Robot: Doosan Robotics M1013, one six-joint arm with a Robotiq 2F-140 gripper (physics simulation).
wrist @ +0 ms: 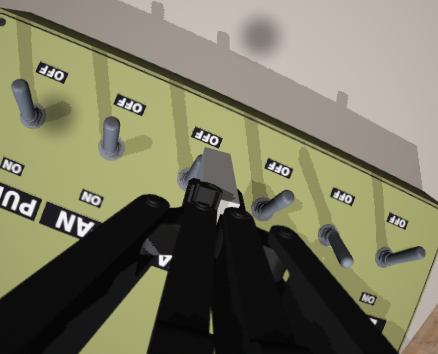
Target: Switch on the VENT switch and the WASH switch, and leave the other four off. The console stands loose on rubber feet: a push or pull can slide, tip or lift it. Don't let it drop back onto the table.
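Frame: origin at the arm's base, x up, y back, z right, level; centimetres.
Seen in the pictures: gripper, between the fingertips: (211, 171).
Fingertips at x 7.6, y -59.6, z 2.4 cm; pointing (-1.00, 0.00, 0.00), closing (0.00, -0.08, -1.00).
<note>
Pixels of each thing's middle, then the offset from my fingertips to it. "spot": a spot on its surface instead. Level surfaces: height alone.
- WASH switch, a spot on its surface: (193, 171) spot: dz +0.9, dx -5.2, dy -2.3 cm
- VENT switch, a spot on its surface: (339, 249) spot: dz -12.7, dx -4.8, dy -6.7 cm
- first switch, a spot on its surface: (25, 100) spot: dz +14.2, dx -5.2, dy +0.8 cm
- second switch, a spot on its surface: (111, 135) spot: dz +7.3, dx -4.9, dy -0.5 cm
- fourth switch, a spot on its surface: (275, 203) spot: dz -6.0, dx -5.3, dy -3.7 cm
- sixth switch, a spot on its surface: (402, 256) spot: dz -20.0, dx -5.8, dy -7.0 cm
- pale surface, height of its surface: dx -17.1 cm
The green console (125, 325) fills much of the wrist view, its lettering upside down. The third switch from the left, the WASH switch (193, 171), has its lever towards OFF, partly hidden behind the fingertip; its label is mostly covered. The fifth, the VENT switch (339, 249), leans down to the ON side; its label is hidden. My gripper (211, 171) is shut and empty, its tip close beside the third lever, just below that OFF label. Whether they touch I cannot tell.
The first switch (25, 100), second switch (111, 135), fourth switch (275, 203) and sixth switch (402, 256) lean towards OFF. The fourth stands close right of the fingertips. A pale surface (325, 30) with the console's shadow lies beyond its top edge; brown wood (427, 332) shows at lower right.
</note>
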